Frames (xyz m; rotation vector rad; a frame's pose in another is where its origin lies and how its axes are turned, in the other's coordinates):
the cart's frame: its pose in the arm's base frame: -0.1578 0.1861 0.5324 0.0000 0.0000 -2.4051
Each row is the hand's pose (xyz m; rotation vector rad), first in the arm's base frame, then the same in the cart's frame.
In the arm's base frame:
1: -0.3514 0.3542 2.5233 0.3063 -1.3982 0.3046
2: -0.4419 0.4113 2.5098 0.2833 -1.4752 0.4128
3: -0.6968 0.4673 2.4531 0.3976 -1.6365 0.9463
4: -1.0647 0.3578 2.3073 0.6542 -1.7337 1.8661
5: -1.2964 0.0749 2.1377 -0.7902 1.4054 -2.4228
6: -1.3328 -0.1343 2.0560 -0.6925 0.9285 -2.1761
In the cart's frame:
1: 0.0305 -0.2546 1.9909 1.8681 -0.2873 2.1525
2: 0.0592 -0.3577 1.9774 1.9909 -0.3592 2.1831
3: 0.2104 -0.5704 1.9207 -2.0190 0.2638 -1.9184
4: 0.5565 -0.7364 1.7749 -1.6139 0.0120 -1.1442
5: 0.9182 -0.6824 1.6053 -1.1626 -0.1685 -0.4056
6: 1.0857 -0.5519 1.5236 -0.8845 -0.2473 0.0203

